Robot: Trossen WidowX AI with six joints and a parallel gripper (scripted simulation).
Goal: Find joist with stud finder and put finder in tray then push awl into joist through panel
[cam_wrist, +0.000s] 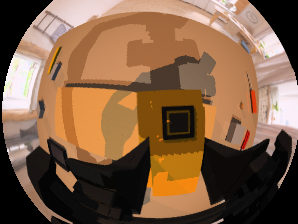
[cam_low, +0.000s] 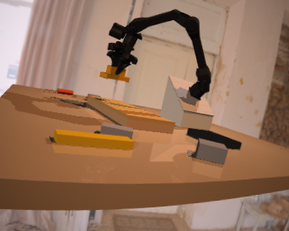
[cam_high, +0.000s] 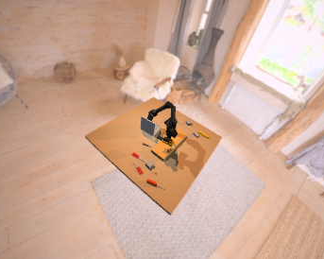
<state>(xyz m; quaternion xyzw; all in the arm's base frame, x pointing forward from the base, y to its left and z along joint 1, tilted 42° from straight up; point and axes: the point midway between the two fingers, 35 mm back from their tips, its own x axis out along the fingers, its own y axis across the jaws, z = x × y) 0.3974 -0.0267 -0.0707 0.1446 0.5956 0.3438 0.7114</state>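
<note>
The black tray lies 300 mm behind my gripper tip, 410 mm to the left of it and 150 mm below it. Also, from my gripper tip: stud finder: 10 mm ahead, 20 mm above; then yellow bar: 150 mm ahead, 610 mm to the left, 160 mm below; then awl: 190 mm behind, 130 mm to the right, 160 mm below.
</note>
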